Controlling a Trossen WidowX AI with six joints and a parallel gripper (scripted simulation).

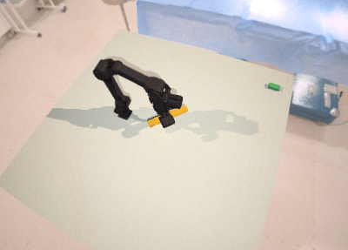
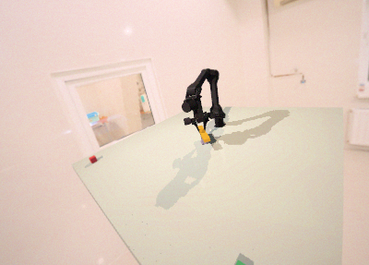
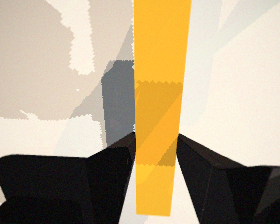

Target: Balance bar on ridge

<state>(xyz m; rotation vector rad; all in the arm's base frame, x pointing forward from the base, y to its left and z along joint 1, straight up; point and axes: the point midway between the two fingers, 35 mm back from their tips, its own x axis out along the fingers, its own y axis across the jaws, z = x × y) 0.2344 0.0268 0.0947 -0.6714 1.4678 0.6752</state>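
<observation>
Right now the bar is 20 mm to the left of my gripper tip and 20 mm ahead of it. Also, from my gripper tip: small red block: 530 mm to the right, 510 mm ahead, 40 mm below; then small green block: 510 mm ahead, 470 mm to the left, 50 mm below.
</observation>
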